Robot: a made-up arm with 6 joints.
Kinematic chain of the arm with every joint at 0, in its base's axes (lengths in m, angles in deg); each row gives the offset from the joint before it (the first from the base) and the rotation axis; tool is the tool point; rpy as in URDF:
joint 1: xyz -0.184 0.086 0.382 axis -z
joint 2: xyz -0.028 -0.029 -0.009 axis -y
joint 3: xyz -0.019 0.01 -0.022 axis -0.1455 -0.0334 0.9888
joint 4: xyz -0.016 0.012 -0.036 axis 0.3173 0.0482 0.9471
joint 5: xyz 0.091 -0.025 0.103 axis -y
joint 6: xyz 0 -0.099 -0.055 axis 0.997 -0.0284 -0.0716
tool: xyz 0.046 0.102 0.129 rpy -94.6 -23.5 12
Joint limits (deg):
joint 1: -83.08..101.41
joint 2: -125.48..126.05
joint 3: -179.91..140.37
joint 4: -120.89..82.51
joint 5: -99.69..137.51
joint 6: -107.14..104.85
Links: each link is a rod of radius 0.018 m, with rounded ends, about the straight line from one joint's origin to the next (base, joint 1, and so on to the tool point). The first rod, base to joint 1, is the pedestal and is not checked.
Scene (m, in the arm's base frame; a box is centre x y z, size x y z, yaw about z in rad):
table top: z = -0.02
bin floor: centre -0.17 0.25 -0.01 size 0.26 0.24 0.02 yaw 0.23
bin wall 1: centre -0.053 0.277 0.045 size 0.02 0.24 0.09 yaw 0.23
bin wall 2: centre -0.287 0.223 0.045 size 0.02 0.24 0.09 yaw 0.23
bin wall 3: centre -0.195 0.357 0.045 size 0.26 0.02 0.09 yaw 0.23
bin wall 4: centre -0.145 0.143 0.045 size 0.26 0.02 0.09 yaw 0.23
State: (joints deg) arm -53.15 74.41 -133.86 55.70 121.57 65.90
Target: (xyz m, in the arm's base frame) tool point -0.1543 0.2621 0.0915
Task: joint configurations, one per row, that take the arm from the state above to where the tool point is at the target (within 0.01 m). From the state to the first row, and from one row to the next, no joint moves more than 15 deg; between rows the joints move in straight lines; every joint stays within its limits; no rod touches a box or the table.
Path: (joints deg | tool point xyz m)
1: -40.75 69.67 -140.78 51.59 113.08 67.84 | -0.2237 0.0524 0.1420
2: -28.35 64.94 -147.70 47.47 104.58 69.77 | -0.2803 0.0744 0.1478
3: -15.96 60.20 -154.62 43.36 96.09 71.71 | -0.3228 0.1184 0.1639
4: -3.56 55.46 -161.54 39.25 87.60 73.64 | -0.3428 0.1775 0.1886
5: 8.84 50.72 -168.46 35.13 79.10 75.58 | -0.3354 0.2418 0.2196
6: 23.10 50.29 -170.75 40.50 78.37 81.43 | -0.2941 0.2687 0.1913
7: 37.36 49.85 -173.04 45.87 77.64 87.29 | -0.2511 0.2816 0.1637
8: 51.62 49.42 -175.33 51.24 76.91 93.14 | -0.2114 0.2822 0.1374
9: 65.88 48.98 -177.62 56.61 76.18 99.00 | -0.1787 0.2742 0.1131
10: 80.14 48.55 -179.91 61.98 75.45 104.85 | -0.1543 0.2621 0.0915

